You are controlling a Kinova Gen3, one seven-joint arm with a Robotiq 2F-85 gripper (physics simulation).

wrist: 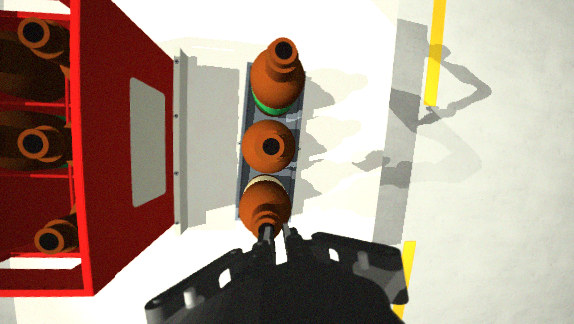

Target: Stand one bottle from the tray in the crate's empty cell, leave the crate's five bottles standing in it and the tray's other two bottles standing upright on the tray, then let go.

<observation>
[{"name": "gripper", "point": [278, 234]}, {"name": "green-labelled bottle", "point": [277, 75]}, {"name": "blue-labelled bottle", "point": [268, 146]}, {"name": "cream-labelled bottle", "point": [265, 202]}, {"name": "green-labelled bottle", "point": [61, 235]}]
</observation>
